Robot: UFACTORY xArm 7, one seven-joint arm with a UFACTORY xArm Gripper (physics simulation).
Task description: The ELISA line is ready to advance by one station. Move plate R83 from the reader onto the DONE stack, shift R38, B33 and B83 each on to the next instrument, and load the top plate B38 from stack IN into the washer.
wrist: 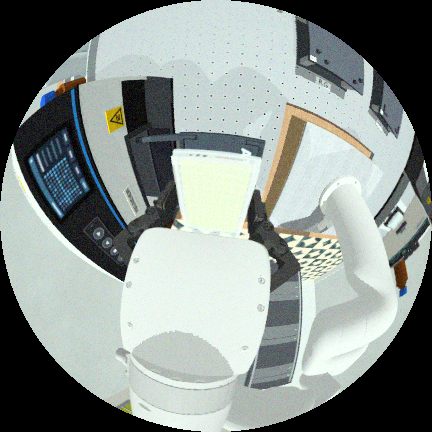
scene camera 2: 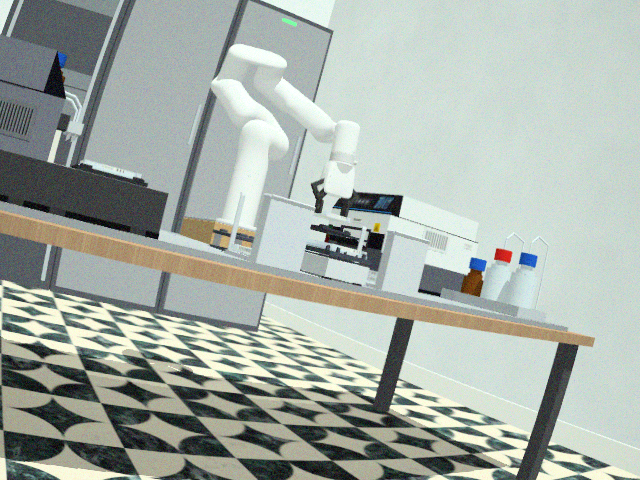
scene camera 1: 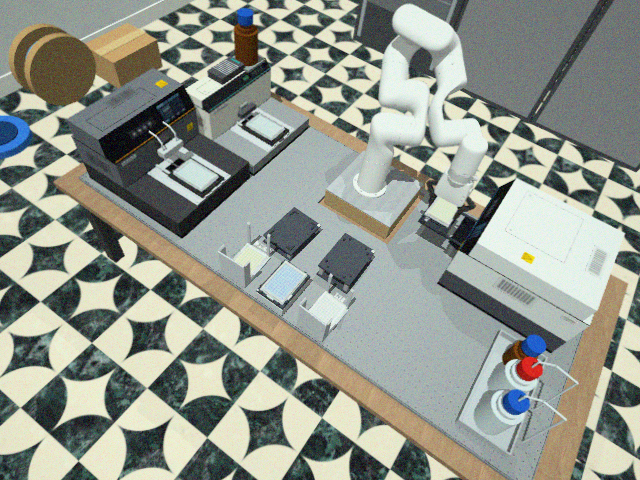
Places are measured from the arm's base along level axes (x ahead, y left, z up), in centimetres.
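Pixels of known places: gripper, fingertip midpoint: (wrist: 213, 192) (scene camera 2: 330, 216) (scene camera 1: 442, 210); arm's base at its link origin: (wrist: 340, 196) (scene camera 1: 369, 185).
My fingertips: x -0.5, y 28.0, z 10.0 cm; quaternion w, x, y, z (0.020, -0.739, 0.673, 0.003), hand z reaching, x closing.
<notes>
Ahead of a thing's pixels: the offset from my fingertips to its middle. "*": to the spot under its first point.
My gripper (scene camera 1: 440, 210) (scene camera 2: 331, 210) (wrist: 213, 192) is shut on a pale yellow plate, by its place R83 (scene camera 1: 442, 212) (scene camera 2: 334, 218) (wrist: 214, 187); its label is unreadable. The plate is level, slightly above the reader's dark carrier @(dx -1.5, dy -0.2, dz -4.1 cm) (scene camera 2: 326, 228) (wrist: 221, 142). The white reader @(dx -4.8, dy +30.3, dz -2.6 cm) (scene camera 1: 547, 242) (scene camera 2: 439, 222) (wrist: 100, 105) stands beside it. In scene view 1, a pale plate @(dx +44.4, dy -71.0, dz -5.8 cm) (scene camera 1: 195, 174) lies on the black instrument @(* dx +62.4, dy -72.7, dz -8.1 cm) (scene camera 1: 149, 204) and another pale plate @(dx +7.3, dy -74.9, dz -8.8 cm) (scene camera 1: 264, 127) on the grey-white instrument @(dx +8.2, dy -82.7, dz +4.4 cm) (scene camera 1: 231, 98). A yellowish plate @(dx +53.2, dy -37.5, dz -14.6 cm) (scene camera 1: 250, 258) and a white plate @(dx +49.6, dy -7.2, dz -13.3 cm) (scene camera 1: 327, 308) sit in upright-walled holders. Plate names are unreadable.
A blue-welled plate @(dx +51.8, dy -22.2, dz -9.9 cm) (scene camera 1: 284, 281) lies between the two holders. Two dark flat units @(* dx +34.2, dy -34.5, dz -12.0 cm) (scene camera 1: 293, 230) @(* dx +31.2, dy -13.9, dz -10.1 cm) (scene camera 1: 346, 258) stand behind them. The arm's wooden base (scene camera 1: 356, 215) is left of the gripper in scene view 1. Bottles @(dx +30.5, dy +46.9, dz -3.8 cm) (scene camera 1: 493, 410) (scene camera 2: 519, 284) stand in a tray @(* dx +37.1, dy +39.8, dz -15.8 cm) (scene camera 1: 473, 392) at the front right.
</notes>
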